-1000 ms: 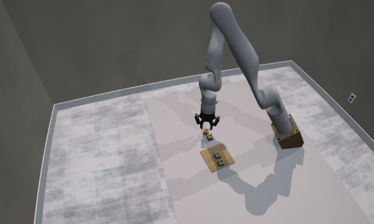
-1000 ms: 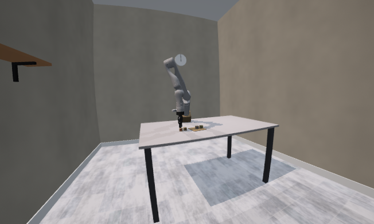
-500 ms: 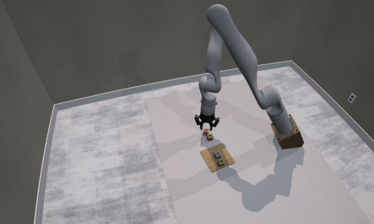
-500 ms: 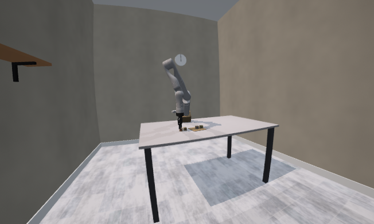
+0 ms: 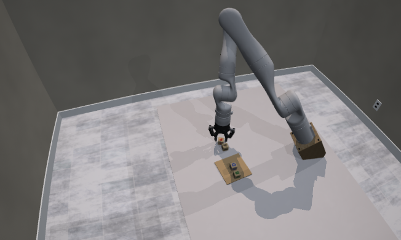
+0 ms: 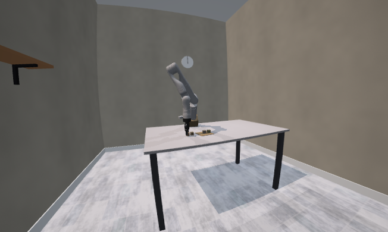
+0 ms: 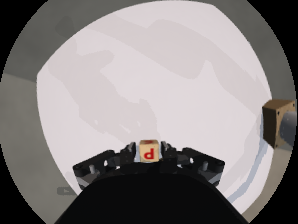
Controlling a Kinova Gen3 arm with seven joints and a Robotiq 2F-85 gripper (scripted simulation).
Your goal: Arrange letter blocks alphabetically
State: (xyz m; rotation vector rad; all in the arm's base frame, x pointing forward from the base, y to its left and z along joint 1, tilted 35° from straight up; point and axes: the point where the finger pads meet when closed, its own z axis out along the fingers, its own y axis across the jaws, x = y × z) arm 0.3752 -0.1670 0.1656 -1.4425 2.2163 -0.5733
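Now: the block 1 cm behind my hand, 5 cm to the left of it and 1 cm below it. The rest, counted from my hand: tan mat: 18 cm to the left, 3 cm below.
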